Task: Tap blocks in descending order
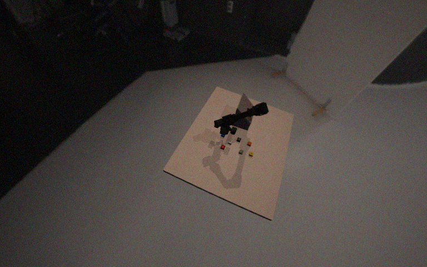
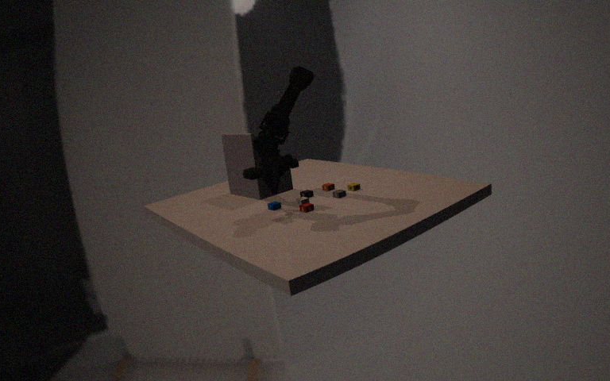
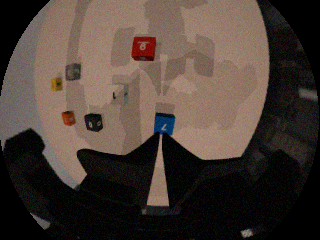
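Right now the blue block is 40 mm below my gripper tip and 10 mm to the right of it. From my gripper tip the other things lie so: white block (70 mm to the left, 50 mm ahead, 40 mm below); then red block (120 mm ahead, 40 mm below, 20 mm to the left); then black block (140 mm to the left, 40 mm below, 10 mm ahead).
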